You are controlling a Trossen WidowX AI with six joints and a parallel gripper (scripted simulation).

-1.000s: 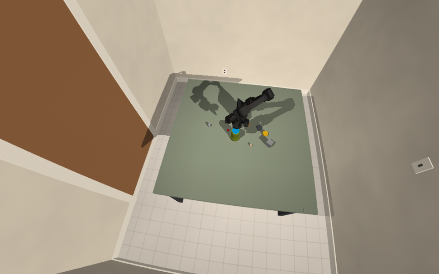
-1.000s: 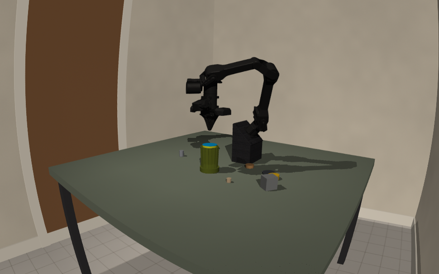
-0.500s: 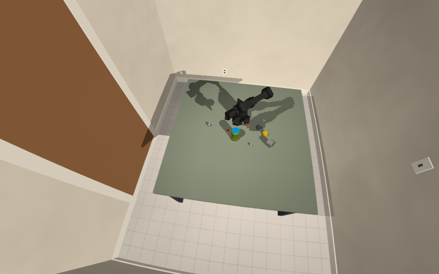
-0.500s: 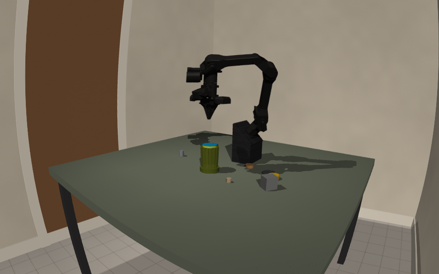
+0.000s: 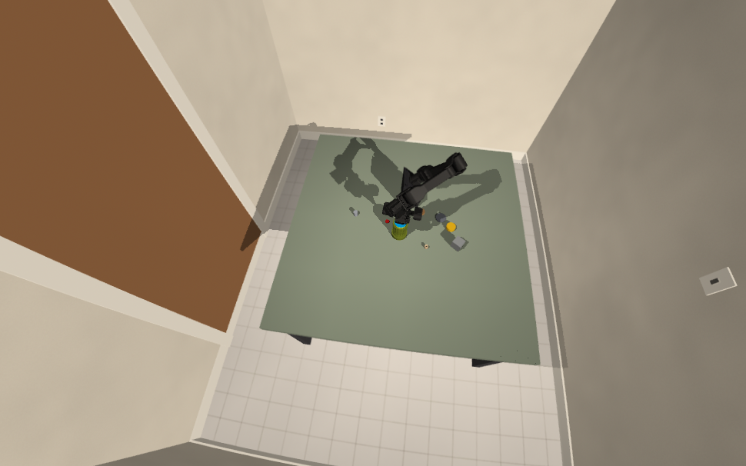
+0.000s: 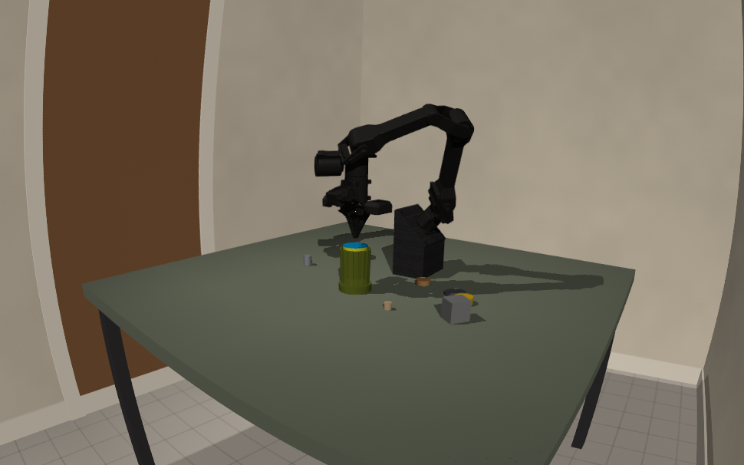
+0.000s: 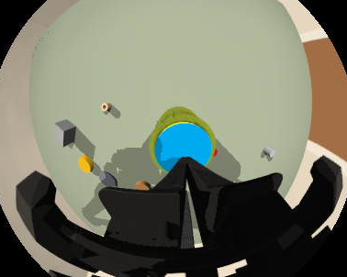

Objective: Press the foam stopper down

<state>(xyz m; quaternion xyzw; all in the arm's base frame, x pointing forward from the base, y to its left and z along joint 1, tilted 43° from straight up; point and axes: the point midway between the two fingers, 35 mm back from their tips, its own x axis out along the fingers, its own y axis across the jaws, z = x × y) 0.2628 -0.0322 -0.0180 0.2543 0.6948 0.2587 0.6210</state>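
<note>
The blue foam stopper lies 6 cm below my hand. Also, from my hand: brown disc (16 cm behind, 11 cm to the left, 16 cm below); tan peg (6 cm ahead, 15 cm to the left, 16 cm below); red dot (6 cm behind, 7 cm to the right, 17 cm below).
</note>
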